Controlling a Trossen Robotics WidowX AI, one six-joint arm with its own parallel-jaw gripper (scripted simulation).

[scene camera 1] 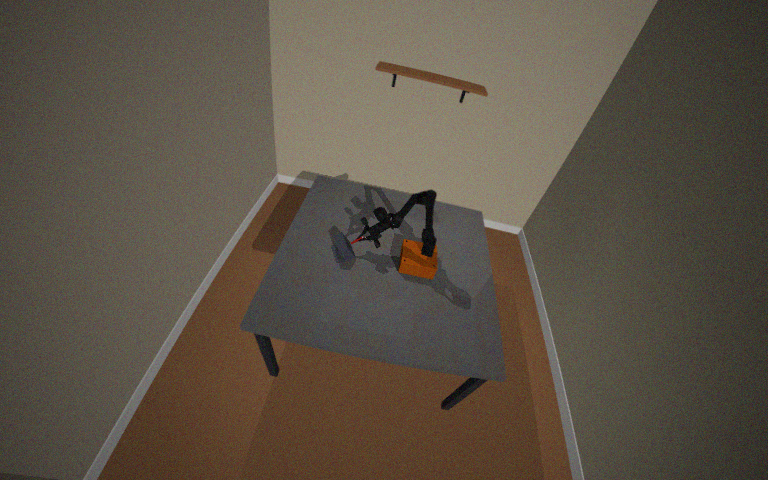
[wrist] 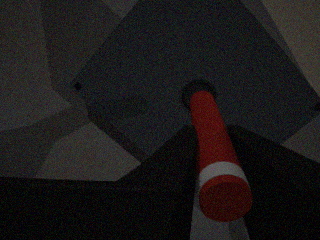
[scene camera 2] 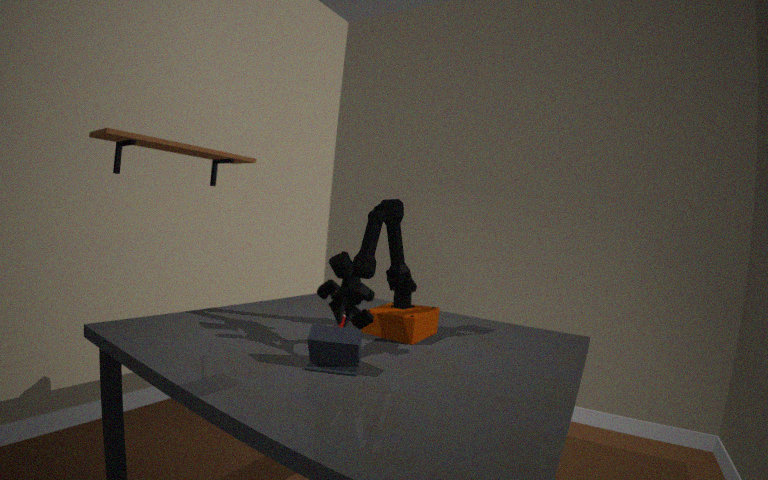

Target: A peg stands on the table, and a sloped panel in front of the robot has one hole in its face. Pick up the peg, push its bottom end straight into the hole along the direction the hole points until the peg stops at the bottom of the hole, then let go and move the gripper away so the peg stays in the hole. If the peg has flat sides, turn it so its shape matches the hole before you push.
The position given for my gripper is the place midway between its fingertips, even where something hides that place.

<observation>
My gripper (scene camera 2: 341, 325) carries a red round peg (wrist: 224, 194). Further things: a sloped panel (scene camera 2: 340, 346).
My gripper is seen too in the wrist view (wrist: 210, 136).
</observation>
